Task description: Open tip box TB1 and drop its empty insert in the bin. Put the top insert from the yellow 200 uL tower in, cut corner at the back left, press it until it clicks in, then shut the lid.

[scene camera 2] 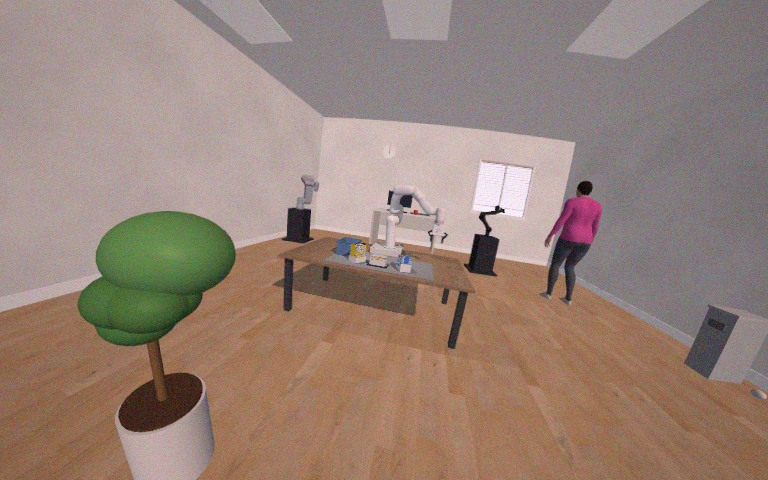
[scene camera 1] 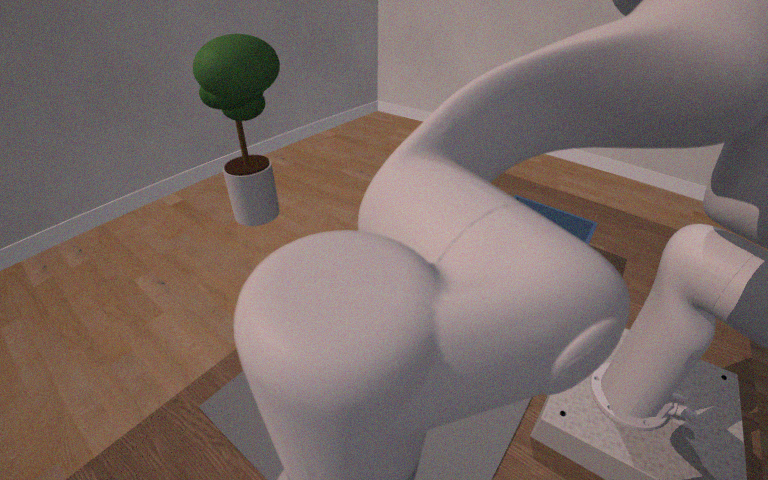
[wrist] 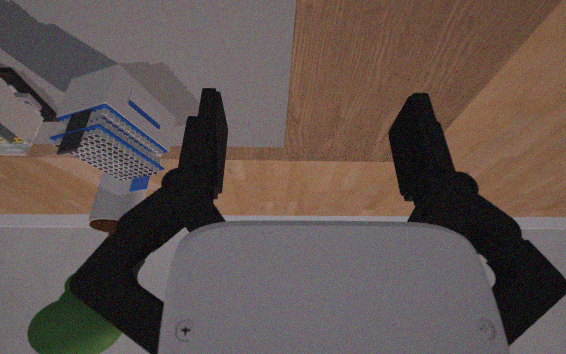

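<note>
Tip box TB1 [scene camera 2: 377, 260] [wrist: 19, 112] stands on the grey mat [scene camera 2: 420, 270] [wrist: 245, 45]; part of it shows at the left edge of the wrist view, and its lid state is too small or cut off to tell. The yellow 200 uL tower [scene camera 2: 357, 252] stands beside it, left in scene camera 2, and does not show in the wrist view. The blue bin [scene camera 2: 347, 245] [scene camera 1: 566, 219] is at the table's far left in scene camera 2. My gripper [wrist: 311, 110] [scene camera 2: 437, 240] is open and empty, high above the table near the mat's edge, away from TB1. The arm hides the boxes in scene camera 1.
A blue-banded tip rack stack [wrist: 117, 150] [scene camera 2: 404, 263] stands on the mat between TB1 and my gripper in the wrist view, left of the left finger. The wooden table [wrist: 342, 65] ends beyond it. A person [scene camera 2: 582, 220] stands right of the table. A potted plant [scene camera 1: 252, 195] stands on the floor.
</note>
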